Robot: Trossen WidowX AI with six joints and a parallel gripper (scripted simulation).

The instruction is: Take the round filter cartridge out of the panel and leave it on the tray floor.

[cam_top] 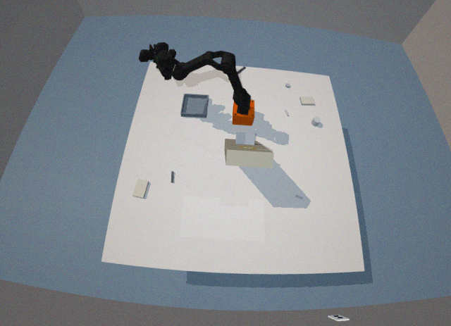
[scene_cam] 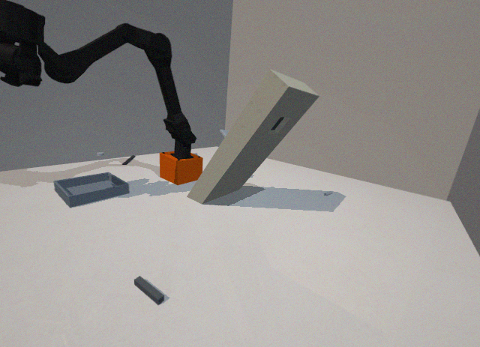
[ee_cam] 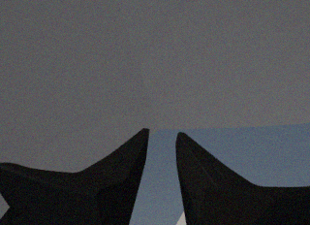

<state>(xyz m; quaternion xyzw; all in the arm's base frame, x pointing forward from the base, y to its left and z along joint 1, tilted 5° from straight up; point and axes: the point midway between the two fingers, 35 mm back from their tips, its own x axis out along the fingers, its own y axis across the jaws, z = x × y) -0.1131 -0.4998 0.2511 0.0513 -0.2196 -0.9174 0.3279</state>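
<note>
Right now my gripper tip is 560 mm to the right of the round filter cartridge, 480 mm short of it and 90 mm above it. From my gripper tip the other things lie so: tray 360 mm below, 230 mm to the left, 90 mm ahead.
</note>
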